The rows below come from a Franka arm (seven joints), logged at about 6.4 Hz.
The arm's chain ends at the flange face. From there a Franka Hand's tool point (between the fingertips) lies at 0.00 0.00 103.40 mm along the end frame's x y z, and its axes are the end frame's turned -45 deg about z.
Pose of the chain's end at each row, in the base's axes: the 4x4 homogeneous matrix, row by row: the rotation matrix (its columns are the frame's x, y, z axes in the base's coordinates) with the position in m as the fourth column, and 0 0 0 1 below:
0.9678, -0.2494, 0.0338, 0.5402; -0.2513, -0.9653, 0.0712, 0.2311; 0.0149, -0.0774, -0.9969, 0.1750; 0, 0, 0, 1
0.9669, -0.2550, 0.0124, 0.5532; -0.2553, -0.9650, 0.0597, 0.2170; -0.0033, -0.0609, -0.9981, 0.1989; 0, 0, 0, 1
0.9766, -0.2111, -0.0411, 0.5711; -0.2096, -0.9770, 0.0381, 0.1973; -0.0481, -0.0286, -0.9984, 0.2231; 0, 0, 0, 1
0.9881, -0.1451, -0.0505, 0.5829; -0.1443, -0.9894, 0.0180, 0.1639; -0.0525, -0.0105, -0.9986, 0.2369; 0, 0, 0, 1
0.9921, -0.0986, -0.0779, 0.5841; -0.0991, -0.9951, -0.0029, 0.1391; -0.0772, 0.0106, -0.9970, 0.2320; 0, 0, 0, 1
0.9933, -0.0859, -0.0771, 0.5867; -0.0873, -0.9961, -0.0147, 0.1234; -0.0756, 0.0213, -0.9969, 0.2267; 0, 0, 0, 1
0.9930, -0.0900, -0.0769, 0.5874; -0.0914, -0.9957, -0.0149, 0.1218; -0.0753, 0.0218, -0.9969, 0.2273; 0, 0, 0, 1
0.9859, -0.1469, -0.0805, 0.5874; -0.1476, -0.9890, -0.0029, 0.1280; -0.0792, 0.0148, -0.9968, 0.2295; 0, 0, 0, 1
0.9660, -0.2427, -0.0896, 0.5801; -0.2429, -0.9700, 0.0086, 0.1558; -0.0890, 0.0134, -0.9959, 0.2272; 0, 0, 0, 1
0.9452, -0.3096, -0.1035, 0.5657; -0.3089, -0.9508, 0.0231, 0.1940; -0.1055, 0.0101, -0.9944, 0.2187; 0, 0, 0, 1
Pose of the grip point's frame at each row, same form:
0.8607, 0.5080, 0.0338, 0.5437; 0.5049, -0.8603, 0.0712, 0.2385; 0.0653, -0.0442, -0.9969, 0.0719; 0, 0, 0, 1
0.8640, 0.5034, 0.0124, 0.5545; 0.5018, -0.8629, 0.0597, 0.2232; 0.0407, -0.0454, -0.9981, 0.0957; 0, 0, 0, 1
0.8398, 0.5413, -0.0411, 0.5669; 0.5426, -0.8391, 0.0381, 0.2012; -0.0138, -0.0542, -0.9984, 0.1199; 0, 0, 0, 1
0.8013, 0.5961, -0.0505, 0.5777; 0.5976, -0.8016, 0.0180, 0.1658; -0.0297, -0.0445, -0.9986, 0.1336; 0, 0, 0, 1
0.7712, 0.6318, -0.0779, 0.5760; 0.6336, -0.7737, -0.0029, 0.1388; -0.0621, -0.0471, -0.9970, 0.1289; 0, 0, 0, 1
0.7631, 0.6416, -0.0771, 0.5787; 0.6426, -0.7661, -0.0147, 0.1219; -0.0685, -0.0384, -0.9969, 0.1236; 0, 0, 0, 1
0.7658, 0.6385, -0.0769, 0.5794; 0.6394, -0.7687, -0.0149, 0.1203; -0.0687, -0.0378, -0.9969, 0.1242; 0, 0, 0, 1
0.8010, 0.5933, -0.0805, 0.5791; 0.5950, -0.8037, -0.0029, 0.1277; -0.0665, -0.0455, -0.9968, 0.1264; 0, 0, 0, 1
0.8547, 0.5115, -0.0896, 0.5708; 0.5141, -0.8576, 0.0086, 0.1567; -0.0724, -0.0535, -0.9959, 0.1242; 0, 0, 0, 1
0.8873, 0.4494, -0.1035, 0.5550; 0.4539, -0.8907, 0.0231, 0.1964; -0.0817, -0.0675, -0.9944, 0.1159; 0, 0, 0, 1

